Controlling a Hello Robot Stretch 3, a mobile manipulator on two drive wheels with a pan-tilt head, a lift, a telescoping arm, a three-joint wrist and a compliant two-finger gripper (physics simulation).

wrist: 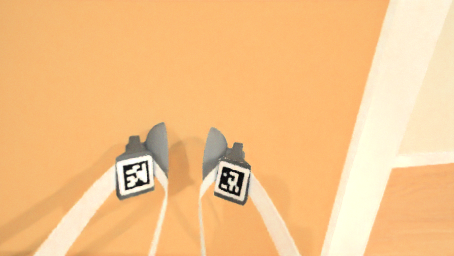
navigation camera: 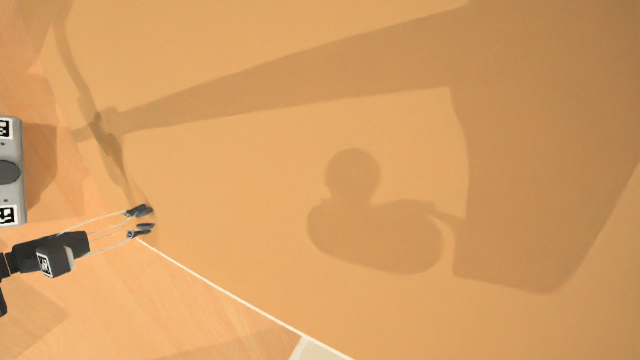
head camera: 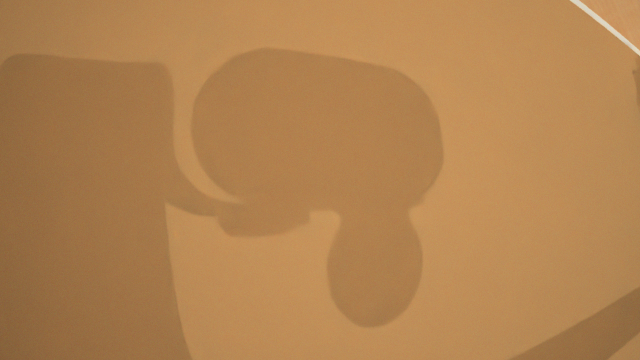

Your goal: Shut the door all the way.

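Where they show: gripper, fingertip midpoint: (navigation camera: 153,216); robot's base, link origin: (navigation camera: 0,170).
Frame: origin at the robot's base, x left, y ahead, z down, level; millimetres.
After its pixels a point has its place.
Observation:
The door (head camera: 500,125) @[y 231, x -37, z -1041 mm] (navigation camera: 250,200) @[y 219, x -1, z -1016 mm] (wrist: 250,60) is a plain orange-tan panel that fills much of all three views. A white strip (head camera: 605,25) @[y 296, x -243, z -640 mm] (navigation camera: 220,287) @[y 295, x -242, z -827 mm] (wrist: 390,100) runs along one side of it; whether this is the door's edge or its frame I cannot tell. My gripper (navigation camera: 145,219) @[y 247, x -101, z -597 mm] (wrist: 188,144) @[y 247, x -101, z -597 mm] is in front of the door panel, close to that strip, with its fingertips at or very near the surface. The fingers stand apart with a gap between them and hold nothing. Exact contact and the door's latch side are hidden.
Wooden floor (navigation camera: 150,310) @[y 423, x -750, z 0 mm] (wrist: 420,210) lies beyond the white strip. A pale wall (navigation camera: 320,350) @[y 1875, x -2039, z -278 mm] (wrist: 435,100) is on that side too. The robot's grey base (navigation camera: 12,150) @[y 27, x 66, z -160 mm] is at the left of the navigation view, near the door's bottom. The robot's shadow falls on the door.

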